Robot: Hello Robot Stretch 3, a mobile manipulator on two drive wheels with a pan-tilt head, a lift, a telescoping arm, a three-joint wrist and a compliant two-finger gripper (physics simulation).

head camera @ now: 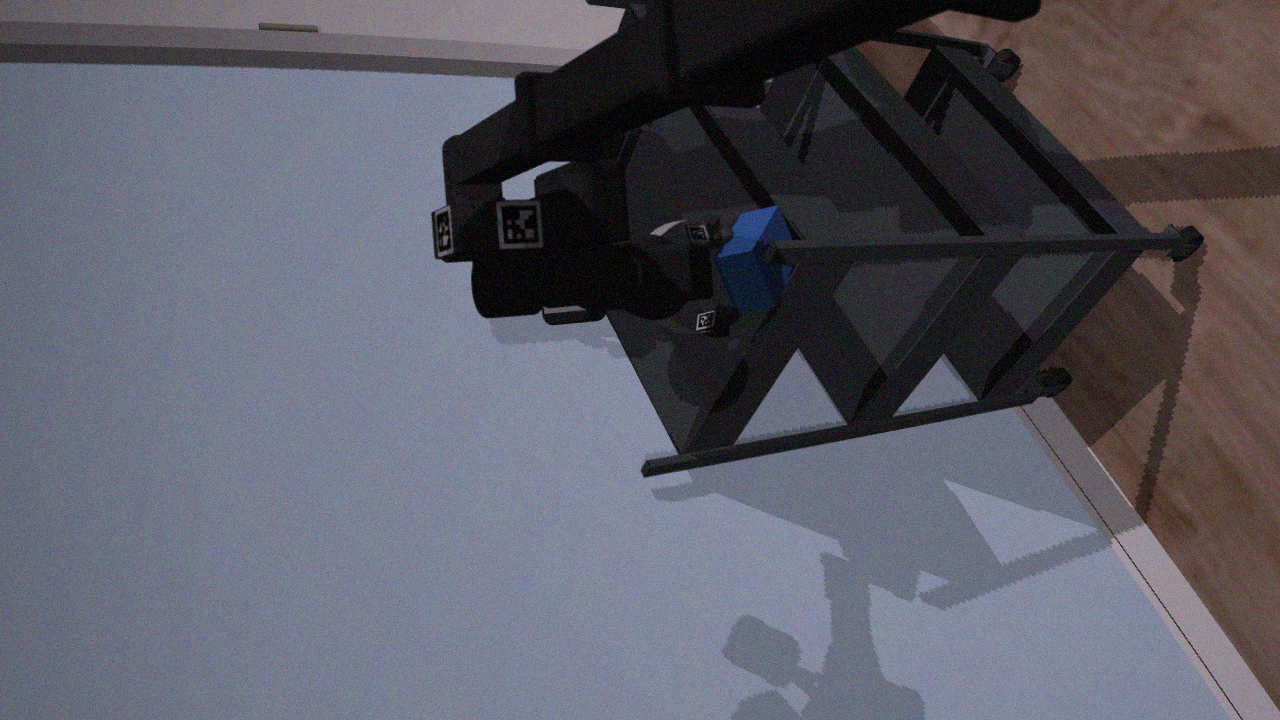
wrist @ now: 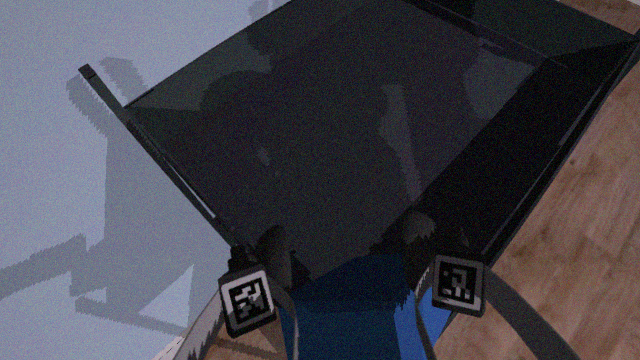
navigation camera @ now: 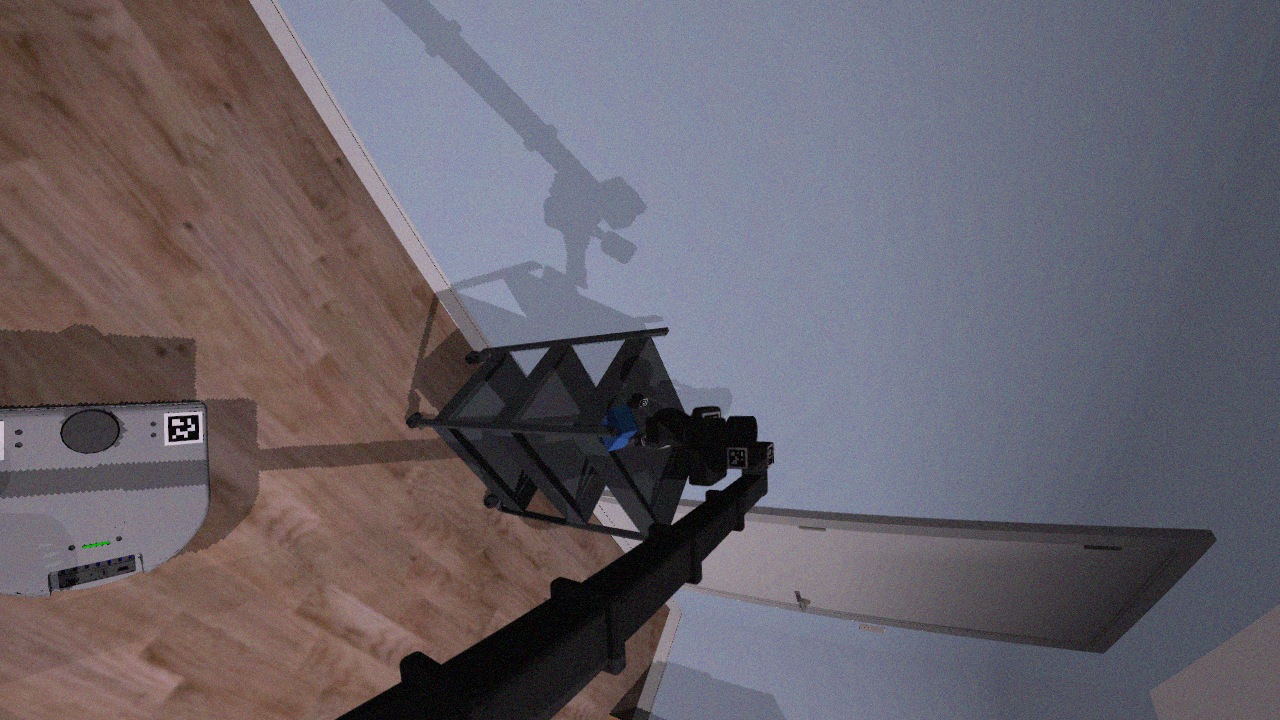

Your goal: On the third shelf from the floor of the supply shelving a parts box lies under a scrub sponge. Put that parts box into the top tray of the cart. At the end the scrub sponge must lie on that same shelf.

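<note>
The blue parts box [head camera: 747, 279] [navigation camera: 617, 427] [wrist: 345, 332] is between the fingertips of my gripper [head camera: 725, 275] [navigation camera: 639, 420] [wrist: 347, 244], which is shut on it. The box sits tilted in the grip and sticks out past the fingertips. It is at the near corner of the dark cart's top tray [head camera: 653, 358] [wrist: 310, 135], where the corner post [head camera: 877, 248] [navigation camera: 528, 428] overlaps it in the head view. Whether box and post touch, and the box's height against the tray rim, I cannot tell. The supply shelving and the scrub sponge do not show.
The telescoping arm [head camera: 707, 53] [navigation camera: 572, 617] reaches over the cart's side. A blue-grey wall [head camera: 313, 402] [navigation camera: 984, 223] stands close behind the cart. A pale door-like panel [navigation camera: 939, 573] is beside it. My grey base [navigation camera: 170, 501] stands on the wooden floor [navigation camera: 313, 573].
</note>
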